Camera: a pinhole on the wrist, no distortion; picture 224 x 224 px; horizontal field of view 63.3 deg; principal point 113.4 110.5 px. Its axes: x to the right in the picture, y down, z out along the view. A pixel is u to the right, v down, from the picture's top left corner.
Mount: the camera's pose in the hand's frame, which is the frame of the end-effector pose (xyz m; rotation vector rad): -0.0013 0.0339 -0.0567 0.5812 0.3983 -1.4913
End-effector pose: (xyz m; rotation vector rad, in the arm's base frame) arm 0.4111 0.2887 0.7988 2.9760 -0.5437 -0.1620
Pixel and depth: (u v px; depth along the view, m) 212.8 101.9 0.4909
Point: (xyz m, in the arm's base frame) 0.4959 0.7320 0.5673
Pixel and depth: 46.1 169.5 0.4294
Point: 0.4714 0.3076 0.3874
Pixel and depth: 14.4 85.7 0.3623
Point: 0.2827 0.3096 0.4650
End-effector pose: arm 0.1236 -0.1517 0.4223 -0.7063 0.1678 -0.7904
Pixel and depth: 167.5 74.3 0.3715
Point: -0.0475 -0.1230 0.7121
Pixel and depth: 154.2 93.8 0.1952
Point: 0.0573 -0.1452 0.5471
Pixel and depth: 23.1 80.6 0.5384
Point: 0.1773 0.1991 0.8417
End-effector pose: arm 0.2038 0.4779 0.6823 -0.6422 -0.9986 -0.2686
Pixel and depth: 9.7 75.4 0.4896
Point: -0.2329 0.7453 0.7405
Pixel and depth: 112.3 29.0 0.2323
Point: 0.0047 0.4625 0.6558
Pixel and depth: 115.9 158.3 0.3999
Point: -0.0543 0.4877 0.9163
